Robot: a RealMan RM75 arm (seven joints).
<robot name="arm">
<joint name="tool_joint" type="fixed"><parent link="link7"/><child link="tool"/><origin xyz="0 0 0" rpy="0 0 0"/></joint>
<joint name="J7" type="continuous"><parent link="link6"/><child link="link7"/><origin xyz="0 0 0.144" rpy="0 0 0"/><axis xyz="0 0 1"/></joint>
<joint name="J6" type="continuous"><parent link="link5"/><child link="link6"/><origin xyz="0 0 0" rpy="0 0 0"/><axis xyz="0 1 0"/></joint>
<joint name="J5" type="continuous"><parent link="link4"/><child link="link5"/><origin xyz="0 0 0.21" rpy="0 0 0"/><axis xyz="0 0 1"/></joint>
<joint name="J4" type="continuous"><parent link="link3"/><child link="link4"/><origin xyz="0 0 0" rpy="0 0 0"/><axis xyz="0 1 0"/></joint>
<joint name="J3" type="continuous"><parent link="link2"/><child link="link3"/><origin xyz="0 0 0.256" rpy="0 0 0"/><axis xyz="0 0 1"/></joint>
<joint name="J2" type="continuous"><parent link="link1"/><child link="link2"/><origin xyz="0 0 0" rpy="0 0 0"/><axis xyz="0 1 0"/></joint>
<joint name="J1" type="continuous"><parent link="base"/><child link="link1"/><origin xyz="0 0 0.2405" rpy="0 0 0"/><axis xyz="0 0 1"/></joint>
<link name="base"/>
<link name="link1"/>
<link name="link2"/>
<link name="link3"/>
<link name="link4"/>
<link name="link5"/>
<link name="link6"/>
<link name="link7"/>
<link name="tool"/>
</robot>
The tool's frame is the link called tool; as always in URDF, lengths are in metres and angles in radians. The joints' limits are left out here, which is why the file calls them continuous.
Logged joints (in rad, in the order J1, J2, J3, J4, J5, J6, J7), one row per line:
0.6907 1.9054 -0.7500 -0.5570 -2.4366 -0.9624 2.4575
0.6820 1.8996 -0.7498 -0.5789 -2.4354 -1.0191 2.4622
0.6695 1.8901 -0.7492 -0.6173 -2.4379 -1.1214 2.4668
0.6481 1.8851 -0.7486 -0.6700 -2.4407 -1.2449 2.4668
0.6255 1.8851 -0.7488 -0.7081 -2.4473 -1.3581 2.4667
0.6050 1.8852 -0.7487 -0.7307 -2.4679 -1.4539 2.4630
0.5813 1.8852 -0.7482 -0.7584 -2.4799 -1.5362 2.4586
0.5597 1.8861 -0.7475 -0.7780 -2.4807 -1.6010 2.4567
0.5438 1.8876 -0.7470 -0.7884 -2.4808 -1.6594 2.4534
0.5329 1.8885 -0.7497 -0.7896 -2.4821 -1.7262 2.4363
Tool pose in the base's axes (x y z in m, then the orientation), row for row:
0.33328 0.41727 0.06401 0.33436 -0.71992 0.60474 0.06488
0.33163 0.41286 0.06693 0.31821 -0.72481 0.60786 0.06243
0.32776 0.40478 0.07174 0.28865 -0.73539 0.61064 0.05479
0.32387 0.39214 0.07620 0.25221 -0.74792 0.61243 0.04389
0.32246 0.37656 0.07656 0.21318 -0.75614 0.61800 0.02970
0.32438 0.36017 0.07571 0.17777 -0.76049 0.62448 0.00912
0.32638 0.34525 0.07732 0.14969 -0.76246 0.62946 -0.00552
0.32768 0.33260 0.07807 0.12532 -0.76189 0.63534 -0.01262
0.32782 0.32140 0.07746 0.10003 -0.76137 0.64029 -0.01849
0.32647 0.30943 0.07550 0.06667 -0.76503 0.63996 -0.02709
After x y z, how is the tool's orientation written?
As a quaternion, w x y z.
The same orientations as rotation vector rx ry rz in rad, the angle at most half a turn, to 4 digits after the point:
-1.8790 1.5783 0.1693
-1.9067 1.5991 0.1642
-1.9632 1.6302 0.1463
-2.0340 1.6656 0.1194
-2.0988 1.7154 0.0824
-2.1516 1.7668 0.0258
-2.1909 1.8087 -0.0159
-2.2196 1.8509 -0.0368
-2.2506 1.8927 -0.0547
-2.3065 1.9294 -0.0817

